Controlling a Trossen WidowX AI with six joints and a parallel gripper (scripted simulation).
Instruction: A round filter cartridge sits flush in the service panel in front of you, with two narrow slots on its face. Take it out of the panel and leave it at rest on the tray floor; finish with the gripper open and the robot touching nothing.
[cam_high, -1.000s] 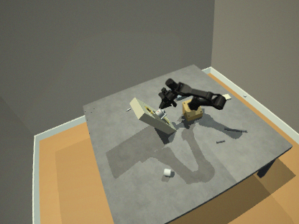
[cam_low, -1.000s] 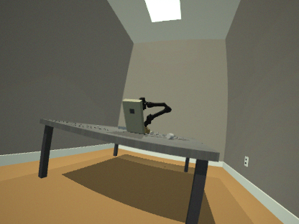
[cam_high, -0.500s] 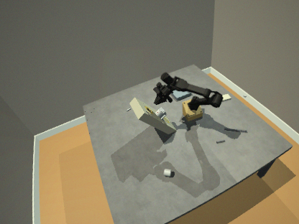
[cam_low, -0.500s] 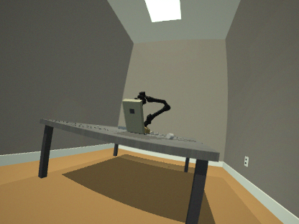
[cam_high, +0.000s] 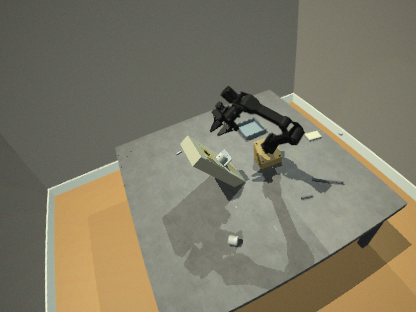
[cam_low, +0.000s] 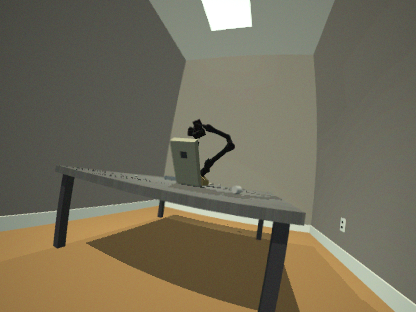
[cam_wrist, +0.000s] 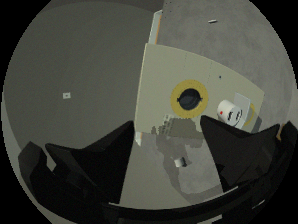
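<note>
My gripper tip is 170 mm above the white round filter cartridge and 20 mm past it. Round my gripper tip: blue-grey tray 360 mm behind, 330 mm below, 280 mm to the right; flat cream piece 660 mm behind, 330 mm below; cream service panel 190 mm below, 20 mm ahead.
</note>
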